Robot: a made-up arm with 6 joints.
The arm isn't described. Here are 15 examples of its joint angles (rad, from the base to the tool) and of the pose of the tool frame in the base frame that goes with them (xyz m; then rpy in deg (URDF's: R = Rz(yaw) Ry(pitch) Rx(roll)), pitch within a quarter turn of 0, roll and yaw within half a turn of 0).
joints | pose
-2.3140 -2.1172 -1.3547 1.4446 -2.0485 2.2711 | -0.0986 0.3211 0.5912 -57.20 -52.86 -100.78
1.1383 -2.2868 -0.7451 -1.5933 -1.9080 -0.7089 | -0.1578 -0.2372 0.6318 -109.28 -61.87 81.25
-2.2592 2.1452 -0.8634 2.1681 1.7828 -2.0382 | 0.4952 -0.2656 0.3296 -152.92 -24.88 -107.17
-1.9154 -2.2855 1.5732 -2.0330 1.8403 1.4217 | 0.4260 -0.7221 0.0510 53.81 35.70 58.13
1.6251 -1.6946 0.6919 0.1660 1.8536 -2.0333 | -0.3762 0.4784 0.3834 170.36 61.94 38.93
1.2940 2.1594 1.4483 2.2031 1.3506 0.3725 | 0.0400 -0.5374 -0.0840 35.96 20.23 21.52
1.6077 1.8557 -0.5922 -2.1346 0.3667 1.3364 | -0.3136 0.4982 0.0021 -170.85 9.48 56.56
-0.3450 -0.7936 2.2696 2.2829 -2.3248 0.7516 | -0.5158 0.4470 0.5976 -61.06 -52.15 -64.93
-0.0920 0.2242 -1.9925 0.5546 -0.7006 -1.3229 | -0.0643 0.3290 -0.3569 114.91 11.23 8.88
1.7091 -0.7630 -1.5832 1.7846 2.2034 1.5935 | 0.1716 -0.2742 -0.2854 131.57 -14.97 -170.66
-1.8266 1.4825 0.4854 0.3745 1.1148 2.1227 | 0.3456 0.3539 0.1736 -2.37 6.31 132.11
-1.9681 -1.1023 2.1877 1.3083 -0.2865 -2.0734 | -0.3320 -0.6390 0.5491 -64.08 -65.83 46.23
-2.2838 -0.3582 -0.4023 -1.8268 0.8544 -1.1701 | 0.0099 0.4587 -0.1606 157.43 -17.19 -33.66
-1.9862 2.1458 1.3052 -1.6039 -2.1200 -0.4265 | -0.0050 0.4114 -0.2513 97.29 58.06 -75.59
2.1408 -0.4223 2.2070 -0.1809 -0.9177 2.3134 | 0.3040 -0.1275 0.9480 -55.60 27.23 52.61
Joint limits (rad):
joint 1: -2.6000..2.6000
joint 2: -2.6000..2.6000
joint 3: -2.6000..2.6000
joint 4: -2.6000..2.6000
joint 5: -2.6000..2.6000
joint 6: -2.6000..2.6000
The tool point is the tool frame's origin. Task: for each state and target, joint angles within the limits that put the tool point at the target. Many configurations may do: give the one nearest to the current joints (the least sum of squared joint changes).
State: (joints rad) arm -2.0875 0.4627 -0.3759 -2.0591 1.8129 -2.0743
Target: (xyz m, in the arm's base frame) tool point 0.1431 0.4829 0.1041
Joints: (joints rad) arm -2.6000 0.2725 0.0699 -2.0001 2.0232 -2.3687
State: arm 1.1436 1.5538 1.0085 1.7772 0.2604 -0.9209
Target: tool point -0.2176 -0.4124 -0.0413
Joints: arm 1.2664 2.1532 0.7408 1.6956 0.2572 -0.9933
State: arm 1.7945 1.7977 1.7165 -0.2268 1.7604 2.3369
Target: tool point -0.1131 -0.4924 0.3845
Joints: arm 1.2345 1.0703 0.8503 0.2863 1.4788 2.4323
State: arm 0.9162 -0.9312 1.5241 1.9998 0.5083 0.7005
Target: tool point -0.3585 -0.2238 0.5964
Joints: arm 0.7714 -0.1167 0.8774 1.6826 0.4218 0.6722
